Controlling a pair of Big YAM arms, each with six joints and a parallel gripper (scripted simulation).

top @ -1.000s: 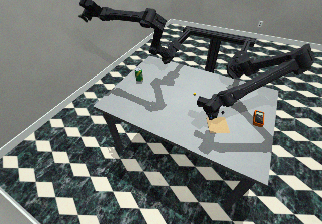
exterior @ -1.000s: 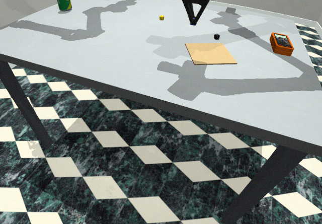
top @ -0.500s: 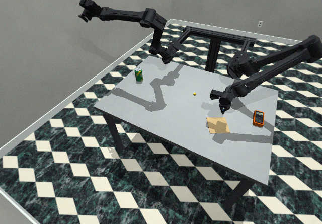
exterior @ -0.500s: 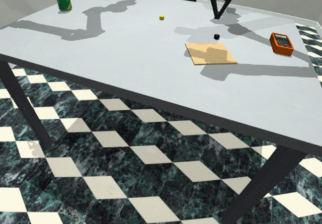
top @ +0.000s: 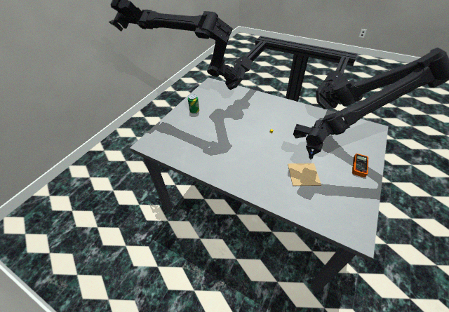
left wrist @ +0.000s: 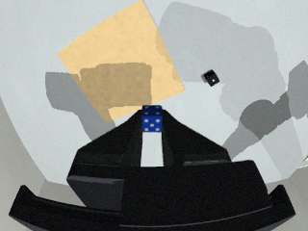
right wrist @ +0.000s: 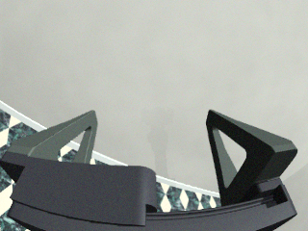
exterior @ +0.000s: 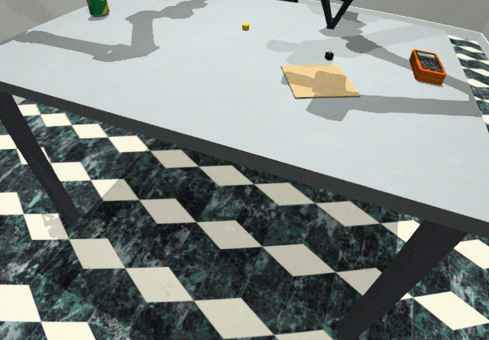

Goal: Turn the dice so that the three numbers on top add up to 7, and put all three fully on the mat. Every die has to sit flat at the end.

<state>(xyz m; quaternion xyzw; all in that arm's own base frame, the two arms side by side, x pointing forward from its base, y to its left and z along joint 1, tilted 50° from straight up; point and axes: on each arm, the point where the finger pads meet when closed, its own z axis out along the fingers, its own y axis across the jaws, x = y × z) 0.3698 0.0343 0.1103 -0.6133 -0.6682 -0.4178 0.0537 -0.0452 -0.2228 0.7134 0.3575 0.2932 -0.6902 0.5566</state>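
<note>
Now: left hand 11 cm above the tan mat, 4 cm short of it and 1 cm to the left of it. The rest, counted from my left hand: orange multimeter 26 cm to the left, 11 cm behind, 10 cm below; black die 11 cm below, 8 cm behind, 1 cm to the left; blue die right at my left hand.
</note>
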